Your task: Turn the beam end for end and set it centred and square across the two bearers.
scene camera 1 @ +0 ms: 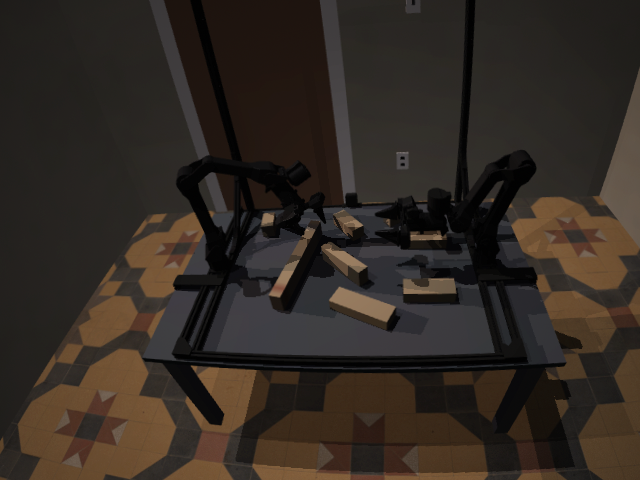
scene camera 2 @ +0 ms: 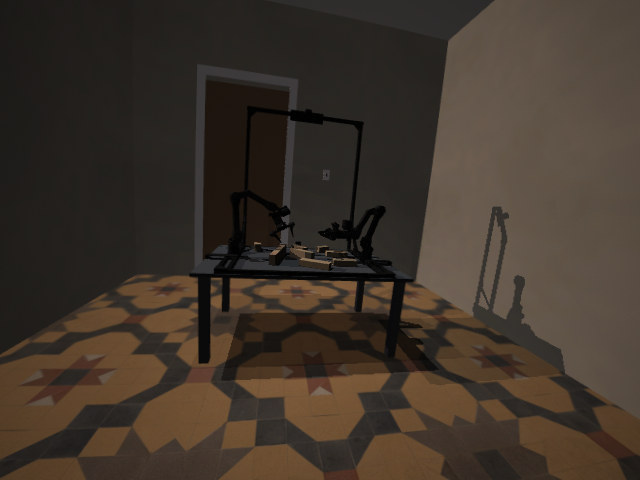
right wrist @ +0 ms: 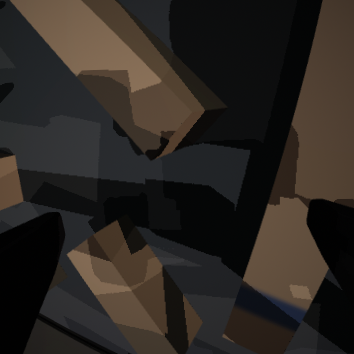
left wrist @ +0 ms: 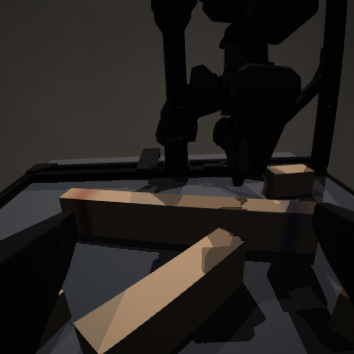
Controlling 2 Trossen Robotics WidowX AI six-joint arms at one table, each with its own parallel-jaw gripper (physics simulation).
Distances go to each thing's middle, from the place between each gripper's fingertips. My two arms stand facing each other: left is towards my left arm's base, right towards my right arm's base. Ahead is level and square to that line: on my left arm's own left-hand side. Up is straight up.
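The beam [scene camera 1: 284, 287] is 7 cm ahead of my right hand and 6 cm to the right of it, and it is 8 cm below that hand as well.
That same beam has my left hand 150 mm above it and 260 mm to the left of it.
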